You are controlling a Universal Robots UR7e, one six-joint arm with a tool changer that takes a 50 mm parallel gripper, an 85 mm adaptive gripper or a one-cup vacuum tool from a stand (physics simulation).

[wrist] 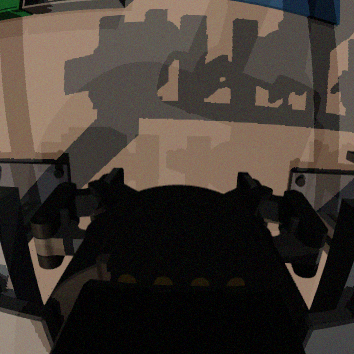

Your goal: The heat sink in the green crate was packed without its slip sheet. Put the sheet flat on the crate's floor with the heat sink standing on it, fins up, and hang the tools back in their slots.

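Places are measured from the arm's base along level axes (x ahead, y left, z up), in millimetres.
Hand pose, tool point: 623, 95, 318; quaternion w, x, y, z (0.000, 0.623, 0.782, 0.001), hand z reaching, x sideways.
Each offset is from my tool point to the top centre of the thing, as dx, dy, dz. "spot": to the spot under its first point. Level surfaces: height alone.
The 85 mm adaptive gripper [181,179] is a black body at the bottom centre of the wrist view, with linkages spread on both sides. Its tips stand wide apart, with table visible between them, so it is open. A dark block at the bottom edge partly covers its row of yellow contacts; whether the coupling is locked cannot be told. Pale and grey parts of the tool stand [22,330] [332,337] flank it. A corner of the green crate {spot: -132, -276, -318} [9,10] shows at the top left. The heat sink and the slip sheet do not show in this view.
A dark-rimmed container {spot: -150, -183, -338} [75,5] is cut off at the top edge, beside the green crate. Part of a blue container {spot: -232, +118, -350} [305,9] shows at the top right. Broad shadows of the arm and tools lie across the tan table {dz -360} [210,150]. Plates of the stand close in on both sides.
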